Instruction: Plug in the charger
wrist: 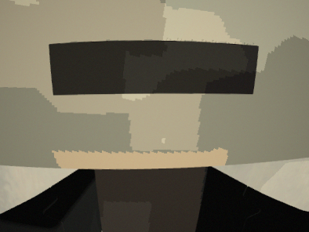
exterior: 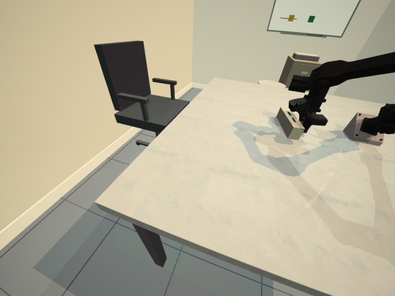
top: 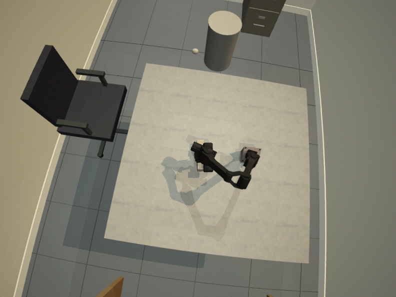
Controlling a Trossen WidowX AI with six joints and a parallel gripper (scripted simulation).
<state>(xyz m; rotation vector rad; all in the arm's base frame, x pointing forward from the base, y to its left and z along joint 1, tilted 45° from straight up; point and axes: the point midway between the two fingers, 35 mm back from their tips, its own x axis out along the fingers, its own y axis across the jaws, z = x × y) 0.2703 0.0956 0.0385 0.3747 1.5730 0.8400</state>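
The two-prong charger is 2 cm ahead of my gripper tip and 1 cm above it.
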